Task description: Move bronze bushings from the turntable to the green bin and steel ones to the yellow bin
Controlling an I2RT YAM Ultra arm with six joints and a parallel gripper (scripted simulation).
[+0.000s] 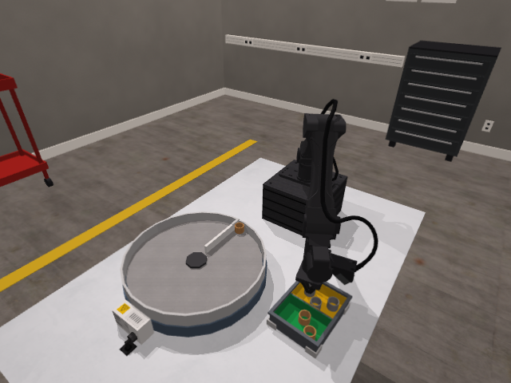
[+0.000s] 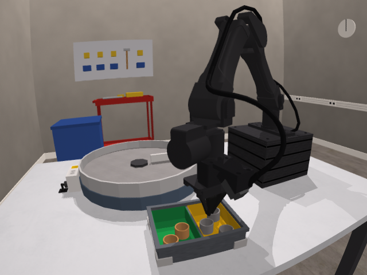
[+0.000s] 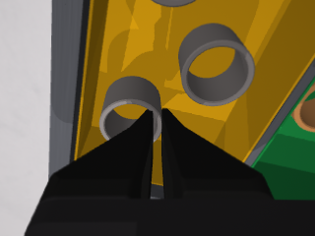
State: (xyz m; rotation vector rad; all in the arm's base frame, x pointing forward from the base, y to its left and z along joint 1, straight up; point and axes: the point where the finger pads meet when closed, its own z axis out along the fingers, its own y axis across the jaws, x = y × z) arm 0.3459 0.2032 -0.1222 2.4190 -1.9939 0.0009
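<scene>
My gripper is now 30 mm to the right of the yellow bin, 20 mm above it and 10 mm short of it. The rest, counted from my hand: dark grey tray 50 mm ahead, 30 mm to the left, 10 mm below; then turntable 320 mm to the right, 120 mm ahead, 20 mm above; then green bin 90 mm ahead, 30 mm to the left, 20 mm below.
</scene>
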